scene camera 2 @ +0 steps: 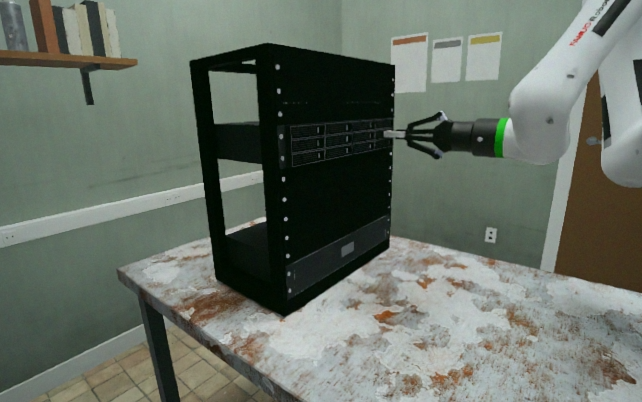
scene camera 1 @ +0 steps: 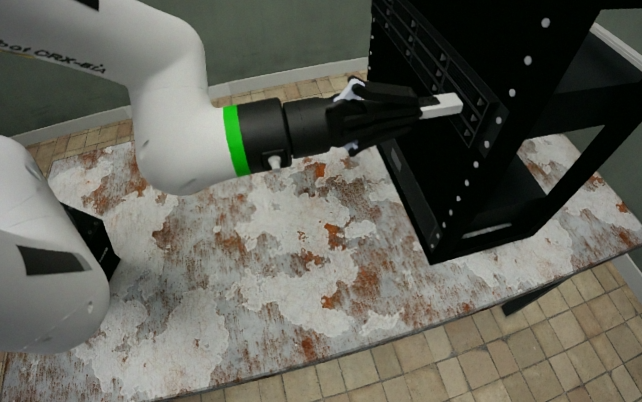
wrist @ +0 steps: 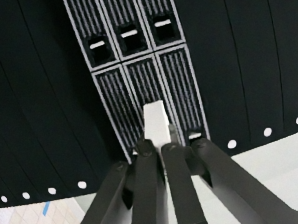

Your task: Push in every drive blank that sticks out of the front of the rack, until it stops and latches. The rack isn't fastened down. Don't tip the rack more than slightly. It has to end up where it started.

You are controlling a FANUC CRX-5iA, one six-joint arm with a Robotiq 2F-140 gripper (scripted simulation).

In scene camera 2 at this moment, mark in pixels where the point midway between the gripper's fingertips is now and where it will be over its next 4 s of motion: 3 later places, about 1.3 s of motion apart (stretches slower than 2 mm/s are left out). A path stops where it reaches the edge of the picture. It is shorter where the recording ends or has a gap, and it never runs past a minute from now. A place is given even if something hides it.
My gripper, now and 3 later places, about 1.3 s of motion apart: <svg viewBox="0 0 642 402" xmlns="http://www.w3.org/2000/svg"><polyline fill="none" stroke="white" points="385,133 410,134 398,124 391,123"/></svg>
